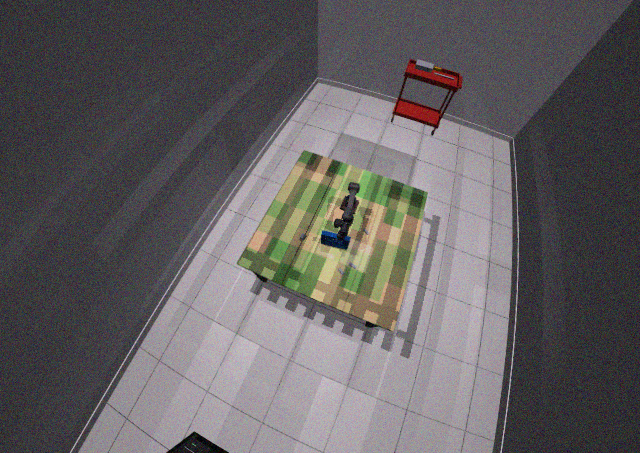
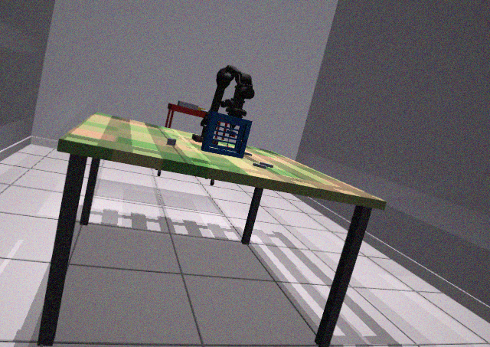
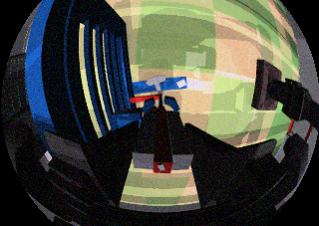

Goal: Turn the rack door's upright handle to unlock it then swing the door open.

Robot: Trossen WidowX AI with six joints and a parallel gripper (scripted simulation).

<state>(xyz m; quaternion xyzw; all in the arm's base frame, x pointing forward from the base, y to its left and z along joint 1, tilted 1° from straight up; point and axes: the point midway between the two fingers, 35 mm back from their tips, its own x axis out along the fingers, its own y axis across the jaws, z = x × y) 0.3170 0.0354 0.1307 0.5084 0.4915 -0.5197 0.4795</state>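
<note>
Right now the upright handle is 2 cm below my gripper tip and 1 cm to the right of it.
</note>
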